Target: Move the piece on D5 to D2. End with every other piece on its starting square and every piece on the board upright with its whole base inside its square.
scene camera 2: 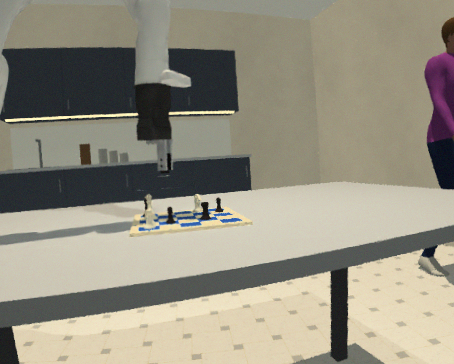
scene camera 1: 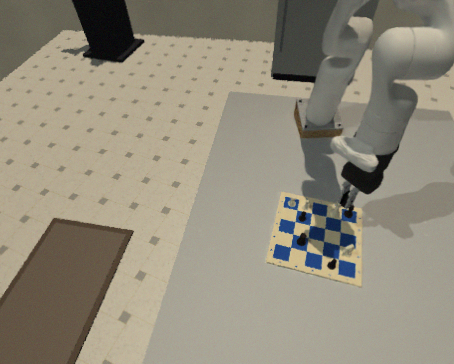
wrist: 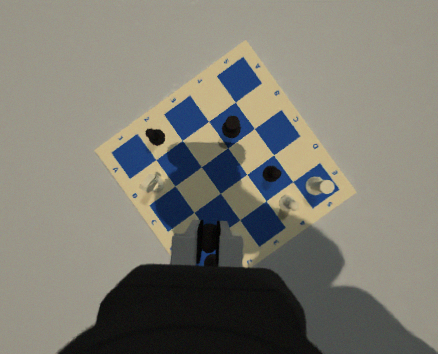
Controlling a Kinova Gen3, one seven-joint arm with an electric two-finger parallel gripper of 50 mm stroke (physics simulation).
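Seen in the pictures: gripper, fingertip midpoint: [scene camera 2: 165, 170] [scene camera 1: 344, 203] [wrist: 209, 234]; arm's base at its link origin: [scene camera 1: 318, 114].
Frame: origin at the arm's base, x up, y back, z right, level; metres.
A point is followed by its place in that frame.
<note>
My gripper [scene camera 1: 347, 203] {x 0.055, y -0.396, z -0.092 m} [scene camera 2: 165, 171] {x 0.055, y -0.396, z -0.092 m} [wrist: 209, 234] {x 0.055, y -0.396, z -0.092 m} is shut on a small black piece [wrist: 209, 241] {x 0.080, y -0.396, z -0.090 m}, held well above the board [scene camera 1: 312, 272] {x -0.046, y -0.537, z -0.056 m} [scene camera 2: 175, 229] {x -0.046, y -0.402, z 0.056 m} [wrist: 345, 192] {x -0.045, y -0.331, z 0.048 m}, near its D and E rows at the low-number side. The blue D2 square [scene camera 1: 333, 223] {x -0.045, y -0.388, z -0.091 m} [wrist: 217, 210] {x -0.045, y -0.397, z -0.086 m} shows no piece in scene camera 1. D5 [wrist: 297, 159] {x -0.045, y -0.393, z 0.024 m} is bare. Another black piece [scene camera 1: 349, 214] {x -0.035, y -0.356, z -0.126 m} stands on E1, and a pale piece [scene camera 1: 334, 210] {x -0.029, y -0.359, z -0.087 m} on E2; the fingers largely hide both in the wrist view. The held piece's lower end is unclear.
Standing pieces: white on E5 [wrist: 320, 186] {x -0.013, y -0.361, z 0.018 m} and E4 [wrist: 288, 203] {x -0.024, y -0.362, z -0.017 m}, black on D4 [wrist: 271, 173] {x -0.017, y -0.400, z -0.015 m}, B4 [wrist: 231, 126] {x -0.012, y -0.464, z -0.022 m} and A2 [wrist: 156, 136] {x -0.024, y -0.502, z -0.093 m}, a white knight on B1 [wrist: 154, 183] {x -0.024, y -0.462, z -0.124 m}. The arm's base [scene camera 1: 320, 133] {x -0.032, y -0.058, z -0.018 m} stands behind the board.
</note>
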